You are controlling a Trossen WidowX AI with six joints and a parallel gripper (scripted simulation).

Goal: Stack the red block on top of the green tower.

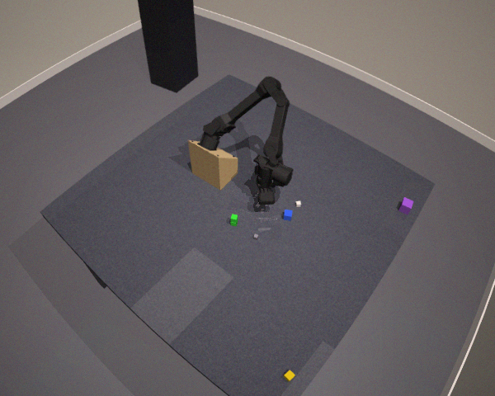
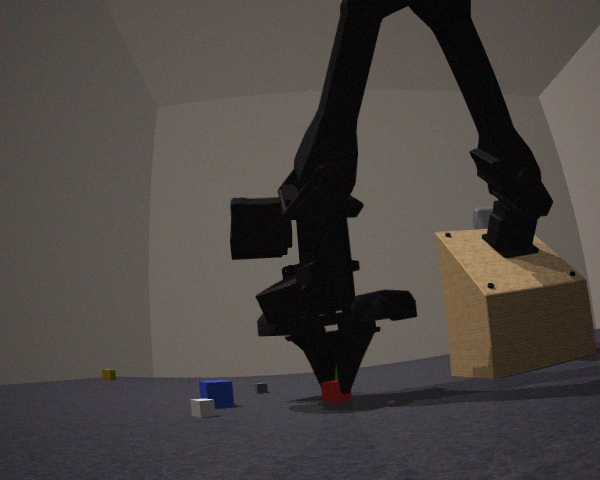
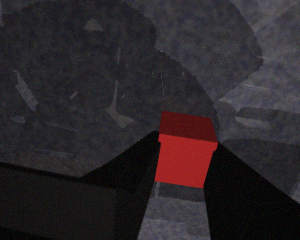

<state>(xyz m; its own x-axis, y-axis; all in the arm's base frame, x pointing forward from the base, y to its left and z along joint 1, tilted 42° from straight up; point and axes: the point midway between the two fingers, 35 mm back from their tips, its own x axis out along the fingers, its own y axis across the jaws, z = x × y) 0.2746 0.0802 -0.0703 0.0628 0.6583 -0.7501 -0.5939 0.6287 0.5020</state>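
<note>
Now: gripper tip 18 cm to the left of the small grey block and 7 cm short of it. Round my gripper tip: white block (14 cm ahead, 5 cm to the left); red block (right at my gripper tip); blue block (13 cm ahead, 3 cm to the right, 1 cm above).
</note>
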